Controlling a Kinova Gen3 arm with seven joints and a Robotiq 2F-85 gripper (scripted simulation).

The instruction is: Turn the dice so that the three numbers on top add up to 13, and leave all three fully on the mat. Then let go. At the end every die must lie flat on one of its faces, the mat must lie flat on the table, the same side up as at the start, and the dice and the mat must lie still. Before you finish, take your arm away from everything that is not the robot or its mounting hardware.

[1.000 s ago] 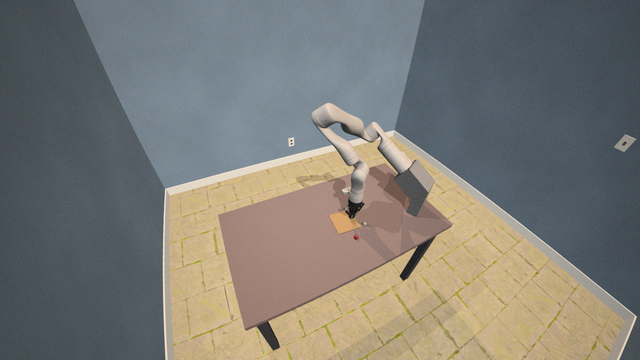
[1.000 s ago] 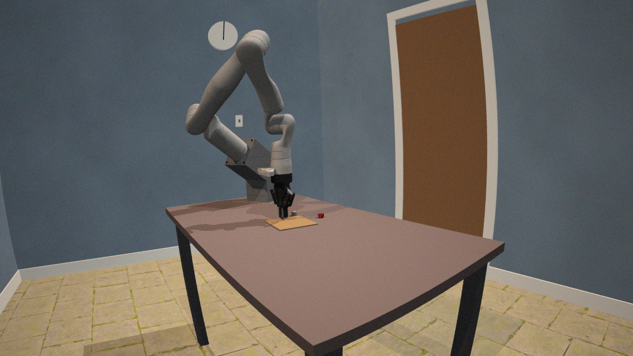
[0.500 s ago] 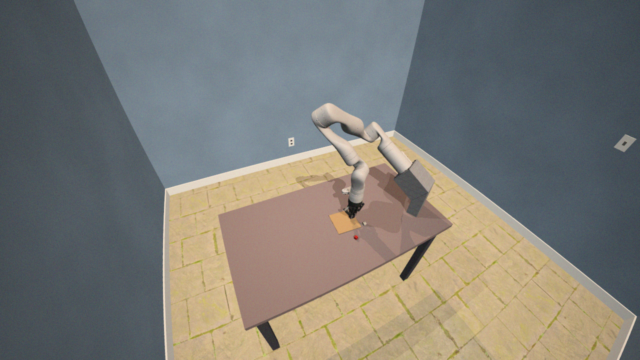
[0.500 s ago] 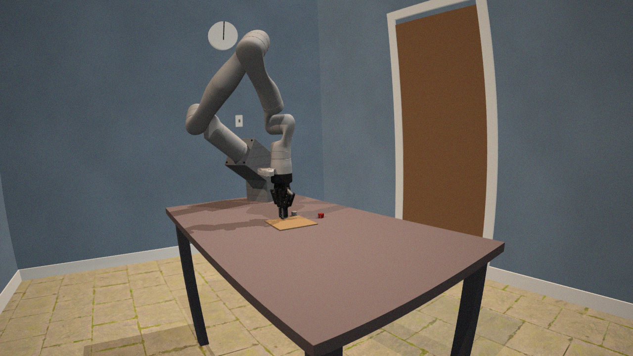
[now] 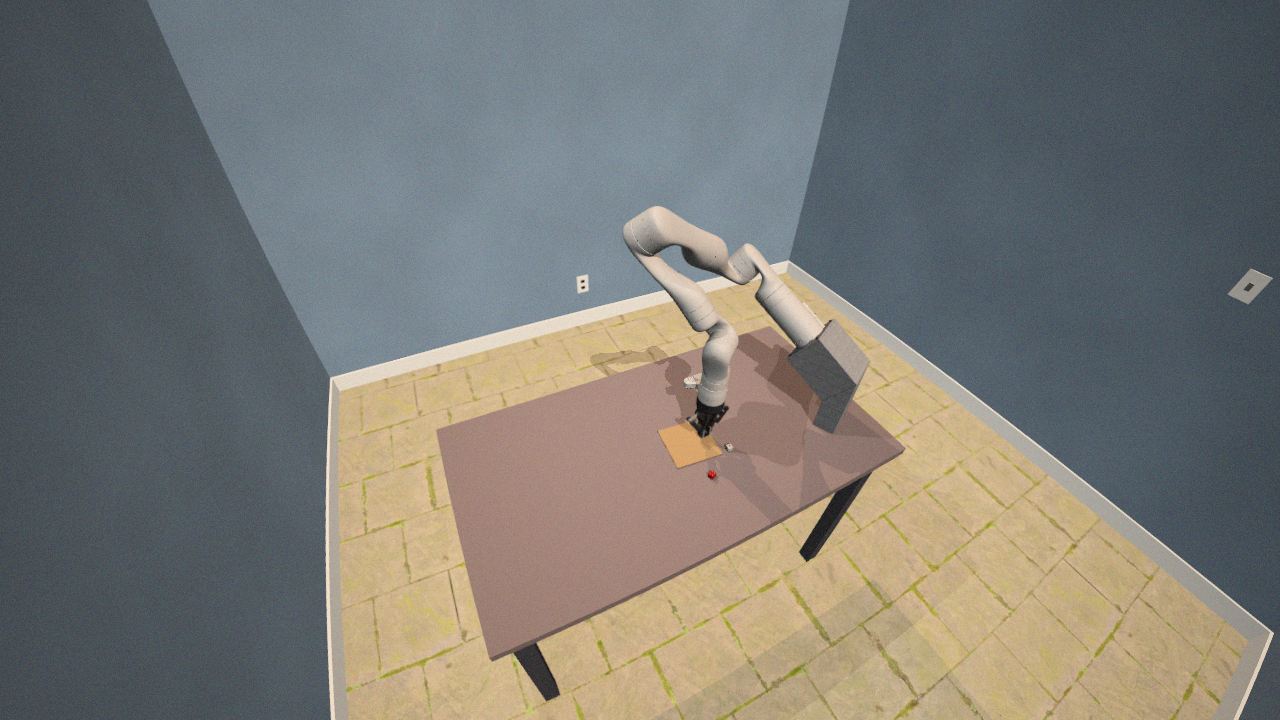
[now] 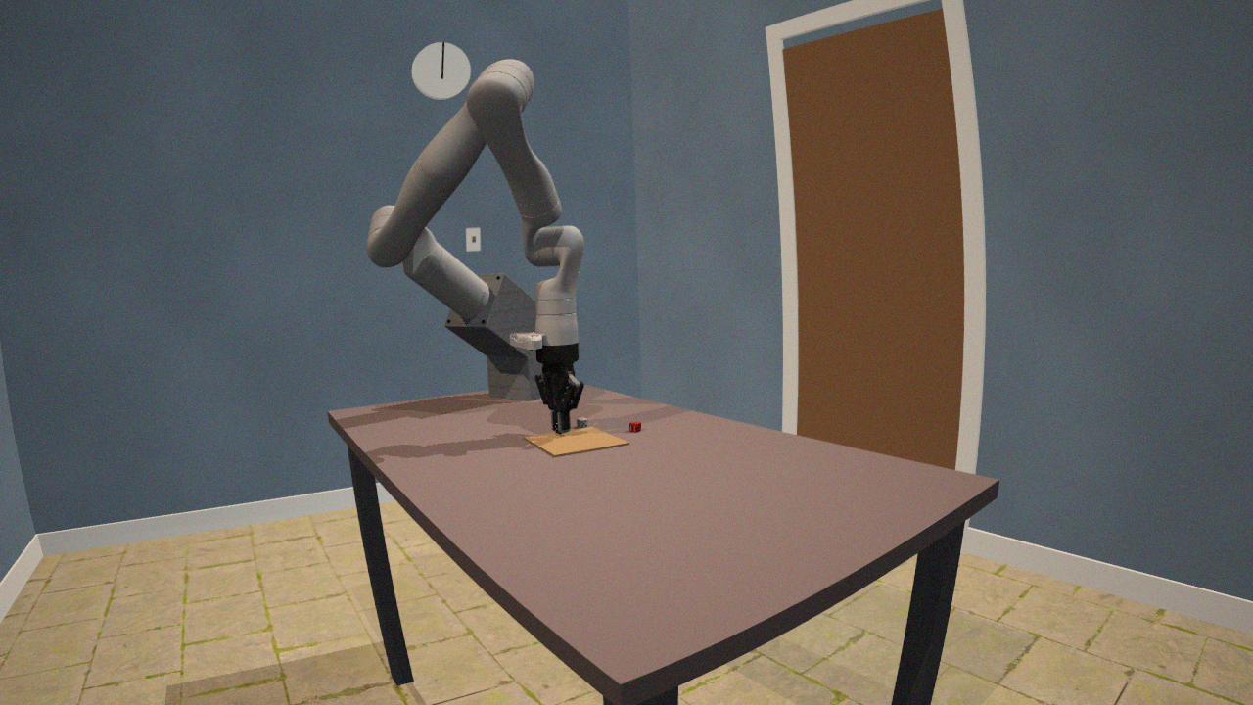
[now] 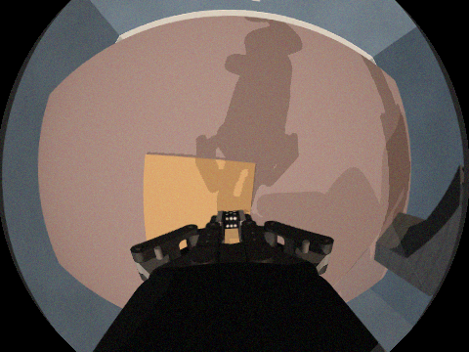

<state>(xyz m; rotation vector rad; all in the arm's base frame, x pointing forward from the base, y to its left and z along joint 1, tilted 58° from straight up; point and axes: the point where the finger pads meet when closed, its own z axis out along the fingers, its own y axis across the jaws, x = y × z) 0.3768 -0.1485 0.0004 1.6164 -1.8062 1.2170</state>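
My hand is 5 cm short of the tan mat, 1 cm to the left of it and 3 cm above it. The rest, counted from my hand: red die (9 cm ahead, 11 cm to the left, 2 cm below).
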